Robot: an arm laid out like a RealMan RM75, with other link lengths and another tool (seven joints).
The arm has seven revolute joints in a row. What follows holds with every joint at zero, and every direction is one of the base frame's.
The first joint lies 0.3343 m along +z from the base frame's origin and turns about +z.
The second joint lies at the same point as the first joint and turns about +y.
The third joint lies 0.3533 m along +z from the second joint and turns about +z.
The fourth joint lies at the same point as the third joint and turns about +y.
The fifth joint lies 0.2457 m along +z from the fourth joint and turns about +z.
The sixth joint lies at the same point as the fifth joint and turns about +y.
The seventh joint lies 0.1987 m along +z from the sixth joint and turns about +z.
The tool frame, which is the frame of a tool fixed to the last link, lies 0.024 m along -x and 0.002 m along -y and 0.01 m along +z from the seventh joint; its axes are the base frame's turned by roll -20.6, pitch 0 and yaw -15.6 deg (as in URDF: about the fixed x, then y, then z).
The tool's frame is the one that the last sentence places.
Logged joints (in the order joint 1, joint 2, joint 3, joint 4, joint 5, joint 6, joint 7), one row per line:
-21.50, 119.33, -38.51, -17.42, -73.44, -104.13, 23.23
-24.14, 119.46, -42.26, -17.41, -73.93, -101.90, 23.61
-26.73, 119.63, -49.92, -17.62, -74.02, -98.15, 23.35
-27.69, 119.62, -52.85, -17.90, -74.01, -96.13, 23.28
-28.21, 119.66, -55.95, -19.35, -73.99, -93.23, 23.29
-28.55, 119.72, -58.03, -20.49, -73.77, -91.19, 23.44
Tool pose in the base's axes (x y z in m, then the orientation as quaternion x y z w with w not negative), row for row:
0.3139, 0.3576, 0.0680, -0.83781, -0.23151, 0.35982, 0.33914
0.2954, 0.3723, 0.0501, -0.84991, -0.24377, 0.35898, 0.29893
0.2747, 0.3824, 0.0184, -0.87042, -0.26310, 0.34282, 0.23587
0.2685, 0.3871, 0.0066, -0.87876, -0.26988, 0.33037, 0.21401
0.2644, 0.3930, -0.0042, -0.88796, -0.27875, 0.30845, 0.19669
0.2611, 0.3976, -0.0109, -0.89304, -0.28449, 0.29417, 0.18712
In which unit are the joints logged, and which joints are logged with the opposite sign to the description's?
The joints are logged in degrees. Opposite sign: joint 1.
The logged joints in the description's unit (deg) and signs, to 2 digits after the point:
21.50, 119.33, -38.51, -17.42, -73.44, -104.13, 23.23
24.14, 119.46, -42.26, -17.41, -73.93, -101.90, 23.61
26.73, 119.63, -49.92, -17.62, -74.02, -98.15, 23.35
27.69, 119.62, -52.85, -17.90, -74.01, -96.13, 23.28
28.21, 119.66, -55.95, -19.35, -73.99, -93.23, 23.29
28.55, 119.72, -58.03, -20.49, -73.77, -91.19, 23.44

